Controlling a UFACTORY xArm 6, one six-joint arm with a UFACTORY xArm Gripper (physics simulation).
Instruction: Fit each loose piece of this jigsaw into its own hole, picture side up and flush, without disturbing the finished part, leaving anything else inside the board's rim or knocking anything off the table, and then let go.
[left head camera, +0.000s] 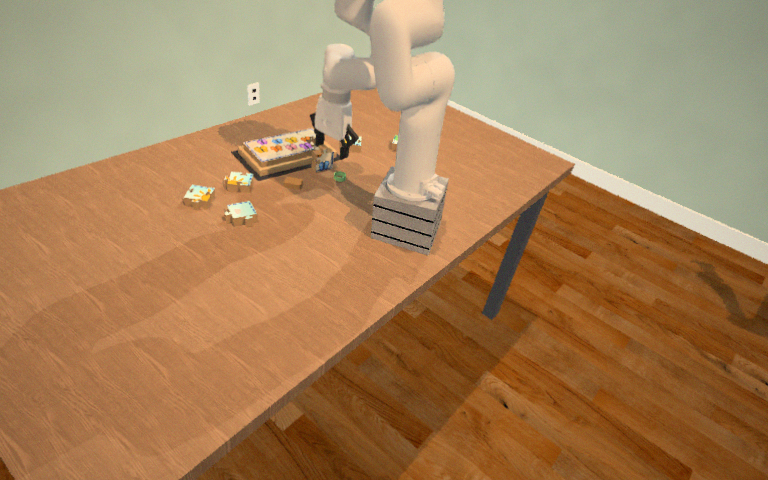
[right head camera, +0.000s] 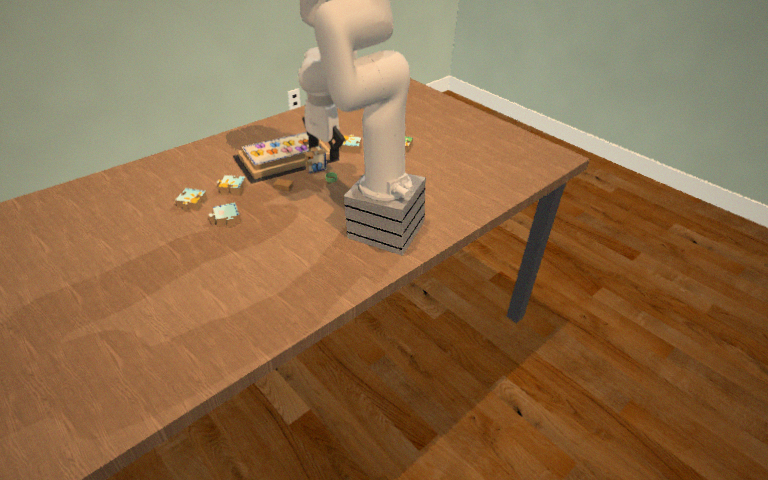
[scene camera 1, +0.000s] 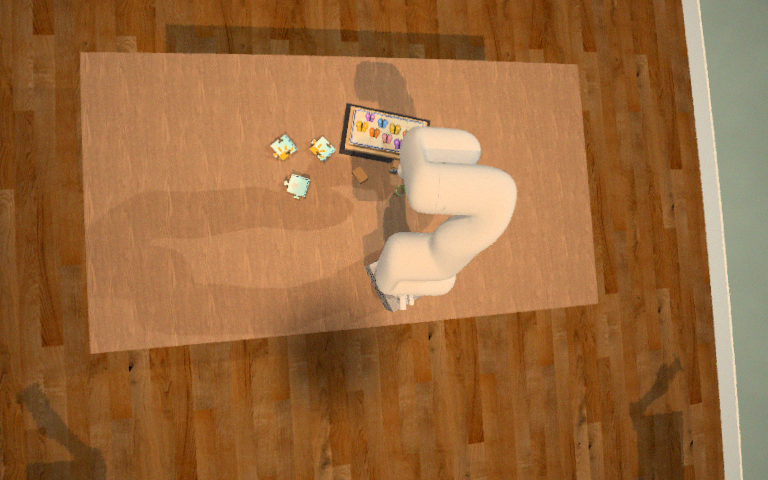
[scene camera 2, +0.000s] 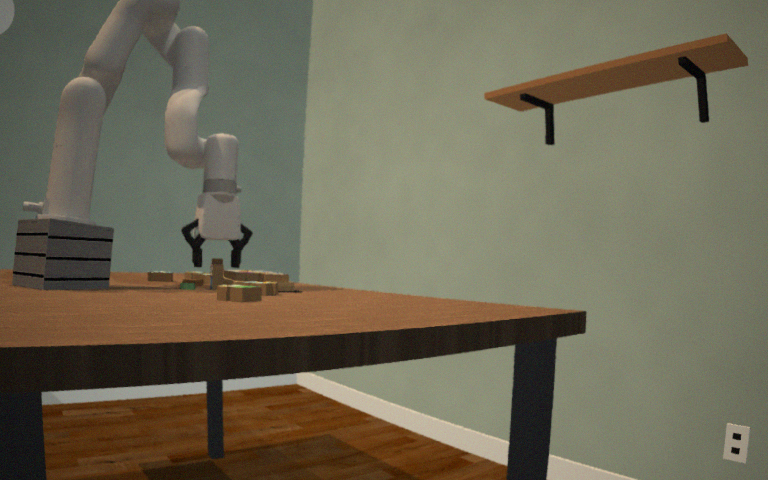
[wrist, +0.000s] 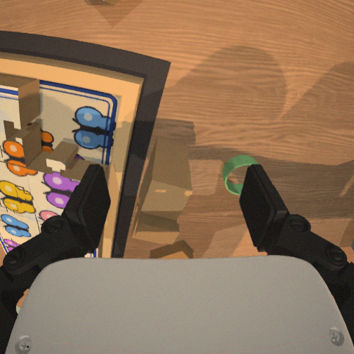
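Pixels of known places: gripper, fingertip midpoint: (left head camera: 331, 151) (right head camera: 324, 153) (scene camera 2: 216, 267); arm's base, origin of the base link: (left head camera: 412, 186) (right head camera: 385, 186) (scene camera 2: 65, 223).
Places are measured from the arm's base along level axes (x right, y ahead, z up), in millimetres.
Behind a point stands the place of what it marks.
The jigsaw board (left head camera: 265, 169) (scene camera 1: 343, 133) @[x -154, y 448, z -129 mm] (wrist: 156, 90) lies on the table, with butterfly pictures. In the wrist view its near corner shows a recess with brown walls and a blue butterfly (wrist: 92, 127) on its floor. A loose piece (left head camera: 323, 162) @[x 12, y 326, z -104 mm] (right head camera: 316, 162) @[x 14, y 325, z -99 mm] (scene camera 2: 216, 275) @[x 46, y 328, z -99 mm] (wrist: 167, 175) stands on edge beside the board's rim, its blue-butterfly face turned sideways. My gripper (left head camera: 332, 149) @[x 44, y 329, z -81 mm] (right head camera: 323, 150) @[x 44, y 329, z -81 mm] (scene camera 2: 216, 263) @[x 44, y 329, z -81 mm] (wrist: 175, 182) is open and empty, low above the standing piece, with one finger on each side of it in the wrist view. In scene camera 1 the arm hides the gripper.
Three pale pieces (left head camera: 199, 195) @[x -343, y 381, z -106 mm] (left head camera: 238, 181) @[x -231, y 382, z -107 mm] (left head camera: 240, 212) @[x -305, y 269, z -107 mm] lie left of the board. Two more pieces (right head camera: 351, 141) @[x 176, y 373, z -105 mm] (right head camera: 408, 141) @[x 327, y 273, z -110 mm] lie behind the arm. A brown block (left head camera: 293, 182) @[x -110, y 309, z -116 mm] (scene camera 1: 359, 174) @[x -108, y 315, z -116 mm] and a green ring (left head camera: 339, 180) @[x 12, y 256, z -127 mm] (wrist: 226, 176) lie near the standing piece. The robot base (left head camera: 402, 220) @[x -66, y -36, z -51 mm] stands nearby.
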